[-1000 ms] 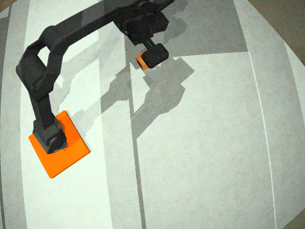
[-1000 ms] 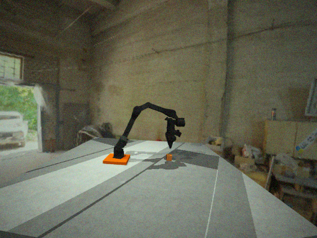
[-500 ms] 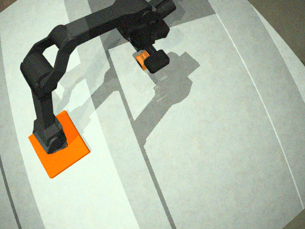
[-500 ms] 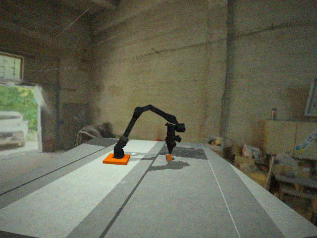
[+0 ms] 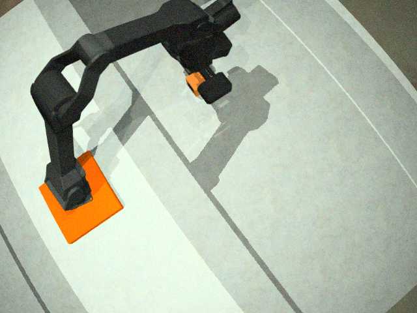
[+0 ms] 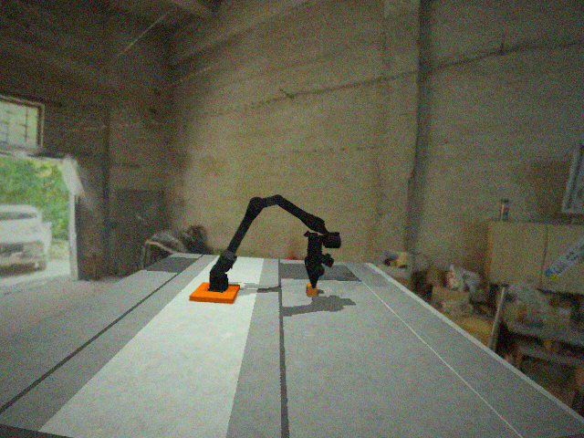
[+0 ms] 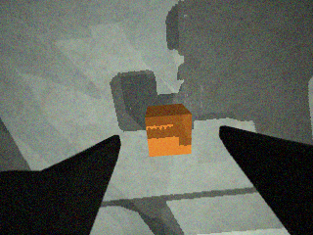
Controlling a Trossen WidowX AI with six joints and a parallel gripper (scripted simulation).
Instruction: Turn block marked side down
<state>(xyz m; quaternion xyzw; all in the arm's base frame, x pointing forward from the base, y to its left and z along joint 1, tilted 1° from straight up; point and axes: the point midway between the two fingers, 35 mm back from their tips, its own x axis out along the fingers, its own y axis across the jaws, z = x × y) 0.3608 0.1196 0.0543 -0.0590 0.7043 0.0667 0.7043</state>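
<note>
Right now the orange block is 1 cm behind my gripper tip and 2 cm below it.
</note>
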